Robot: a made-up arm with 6 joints.
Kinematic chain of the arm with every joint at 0, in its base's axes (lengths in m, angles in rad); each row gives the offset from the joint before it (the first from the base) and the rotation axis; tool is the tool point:
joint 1: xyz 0 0 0.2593 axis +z
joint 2: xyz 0 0 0 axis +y
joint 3: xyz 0 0 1.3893 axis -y
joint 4: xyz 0 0 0 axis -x
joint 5: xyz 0.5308 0 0 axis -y
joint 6: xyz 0 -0.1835 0 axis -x
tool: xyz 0 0 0
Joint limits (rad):
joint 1: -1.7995..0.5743
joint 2: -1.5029..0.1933
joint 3: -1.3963..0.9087
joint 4: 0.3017..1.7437
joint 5: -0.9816..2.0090
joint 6: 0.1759..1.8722
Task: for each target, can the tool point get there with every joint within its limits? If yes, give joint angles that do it. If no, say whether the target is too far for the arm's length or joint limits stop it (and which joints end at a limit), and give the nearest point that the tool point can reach.
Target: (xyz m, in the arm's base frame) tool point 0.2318 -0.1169 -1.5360
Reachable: no: joint limits stop it (at a limit: joint 1, joint 2, joint 3, joint 4) | nearest point -0.6303 -0.6165 0.4642 | short by 2.235 m
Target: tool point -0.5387 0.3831 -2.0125
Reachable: no: too far | nearest point -0.7185 0.5110 0.4642 | short by 2.487 m
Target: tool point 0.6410 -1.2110 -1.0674
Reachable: no: joint limits stop it (at a limit: joint 1, joint 2, joint 3, joint 4) | nearest point -0.6303 -0.6165 0.4642 | short by 2.077 m
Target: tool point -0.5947 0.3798 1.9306
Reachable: yes | joints -0.5984 -0.6309 0.4042 1.4548 0.2626 1.4791
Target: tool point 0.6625 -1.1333 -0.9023
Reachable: no: joint limits stop it (at a limit: joint 1, joint 2, joint 3, joint 4) | nearest point -0.6303 -0.6165 0.4642 | short by 1.951 m
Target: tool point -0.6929 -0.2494 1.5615
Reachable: yes | joints 0.3612 -0.8994 -0.3370 1.6337 1.4427 1.7283
